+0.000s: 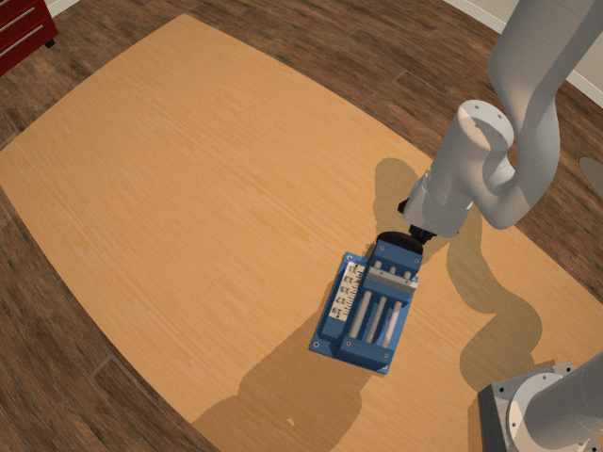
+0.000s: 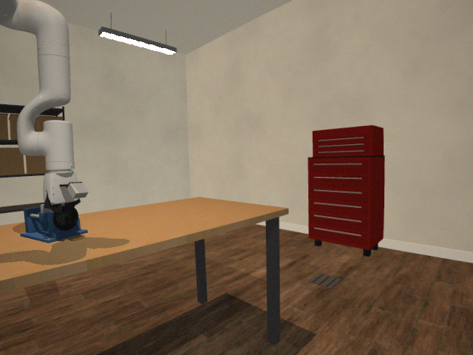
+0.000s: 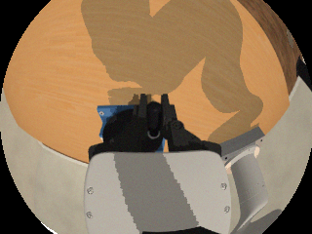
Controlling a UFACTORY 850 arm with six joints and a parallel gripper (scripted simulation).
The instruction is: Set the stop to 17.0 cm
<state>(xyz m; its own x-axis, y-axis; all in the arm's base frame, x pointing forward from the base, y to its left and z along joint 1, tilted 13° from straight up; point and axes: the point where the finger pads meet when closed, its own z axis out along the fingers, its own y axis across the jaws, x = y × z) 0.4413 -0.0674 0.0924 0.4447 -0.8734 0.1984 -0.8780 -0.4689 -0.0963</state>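
My hand is 2 cm to the right of the black handwheel. Also, from my hand: grey stop bar (13 cm to the left, 2 cm behind, 1 cm above).
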